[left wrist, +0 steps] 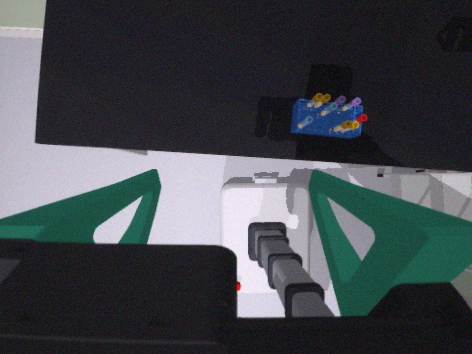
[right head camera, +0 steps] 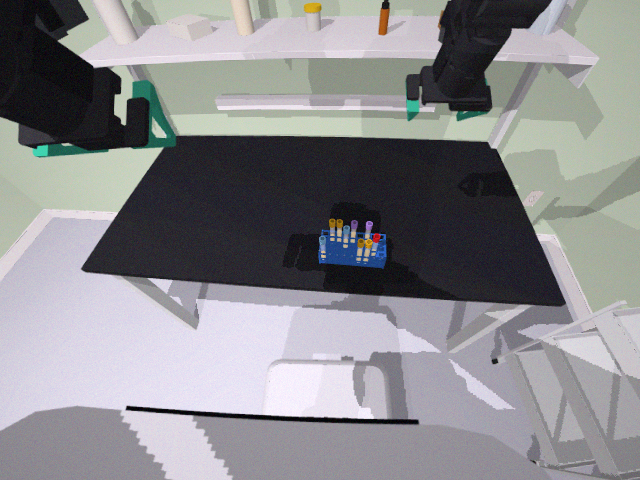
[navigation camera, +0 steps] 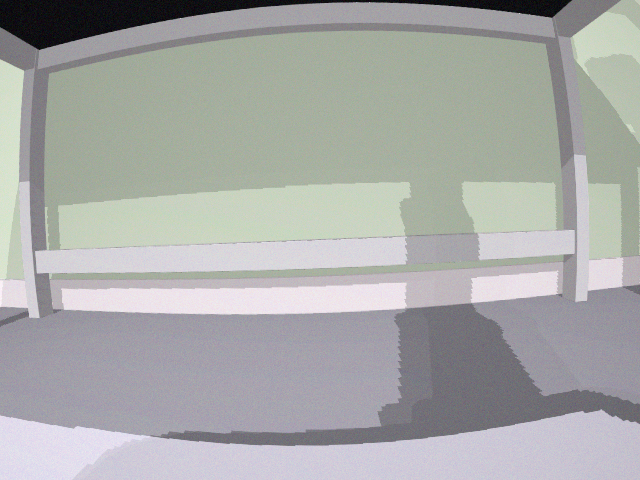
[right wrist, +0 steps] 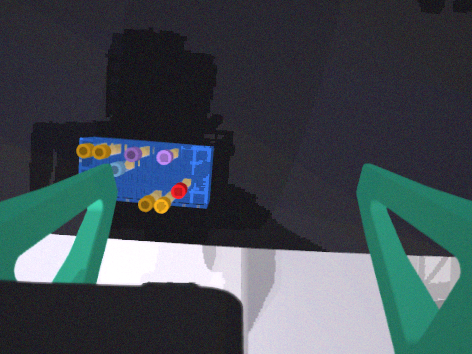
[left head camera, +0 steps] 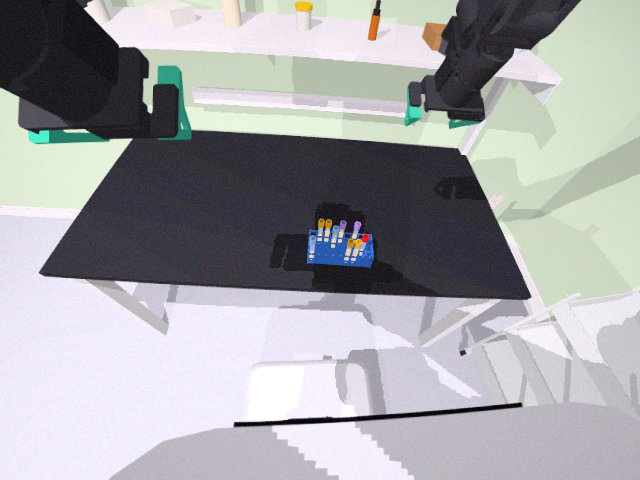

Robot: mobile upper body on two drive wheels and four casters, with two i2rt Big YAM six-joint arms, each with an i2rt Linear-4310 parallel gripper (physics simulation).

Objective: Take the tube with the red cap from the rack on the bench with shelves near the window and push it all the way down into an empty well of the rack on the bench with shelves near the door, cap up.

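Places are measured from the left arm's base along level axes (x up, y ahead, z left), in centimetres.
Pixels of known places: left gripper, fingertip midpoint: [left wrist: 234,178] [right head camera: 140,143] [left head camera: 149,134]; right gripper, fingertip midpoint: [right head camera: 432,118] [right wrist: 237,177] [left head camera: 427,124].
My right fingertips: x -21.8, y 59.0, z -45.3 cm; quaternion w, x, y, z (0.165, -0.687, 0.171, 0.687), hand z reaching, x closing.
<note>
Behind a point stands the place of what it marks.
The tube with the red cap [left head camera: 364,238] {x -53.0, y 52.0, z -37.0 cm} [right head camera: 376,237] {x -53.0, y 52.3, z -37.4 cm} [left wrist: 363,118] {x -52.9, y 52.4, z -37.4 cm} [right wrist: 179,190] {x -52.8, y 52.8, z -37.7 cm} stands cap up near the right end of the blue rack [left head camera: 336,262] {x -63.3, y 50.2, z -30.1 cm} [right head camera: 341,260] {x -61.8, y 50.1, z -27.8 cm} [left wrist: 320,132] {x -61.7, y 50.3, z -29.3 cm} [right wrist: 155,175] {x -59.1, y 54.0, z -33.1 cm}, beside two orange-capped tubes. The rack stands on the black bench [left head camera: 206,206] {x -64.8, y 74.4, z 14.5 cm} [right head camera: 222,206] {x -64.8, y 75.2, z 16.4 cm} [left wrist: 150,75] {x -64.8, y 68.7, z 23.4 cm} [right wrist: 300,100] {x -64.8, y 65.2, z -55.5 cm}, near its front edge. My right gripper [left head camera: 434,124] {x -21.8, y 59.0, z -45.3 cm} [right head camera: 435,117] {x -21.8, y 59.0, z -45.3 cm} [right wrist: 237,177] {x -21.8, y 59.0, z -45.3 cm} is open and empty, high above the bench; the rack shows left of centre in the right wrist view. My left gripper [left head camera: 108,138] [right head camera: 104,149] [left wrist: 234,178] {x -11.4, y 37.2, z -0.9 cm} is open and empty, up at the left. No second rack shows.
A shelf [left head camera: 258,41] {x -19.1, y 92.6, z -7.5 cm} [right head camera: 279,51] {x -19.2, y 88.9, z -11.2 cm} behind the bench holds a yellow-lidded jar [left head camera: 303,18] {x -16.1, y 103.4, z -19.6 cm} [right head camera: 312,19] {x -16.0, y 103.4, z -19.5 cm}, an orange bottle [left head camera: 373,28] {x -16.1, y 98.5, z -39.2 cm} [right head camera: 383,21] {x -15.8, y 98.4, z -39.3 cm} and a white box [left head camera: 169,12] {x -15.4, y 101.6, z 17.4 cm} [right head camera: 189,26] {x -15.4, y 102.1, z 16.8 cm}. A white cart [left head camera: 516,330] {x -94.7, y 35.3, z -107.4 cm} [right head camera: 547,338] {x -97.0, y 36.4, z -107.2 cm} stands at the lower right. Bench legs show in the navigation view.
</note>
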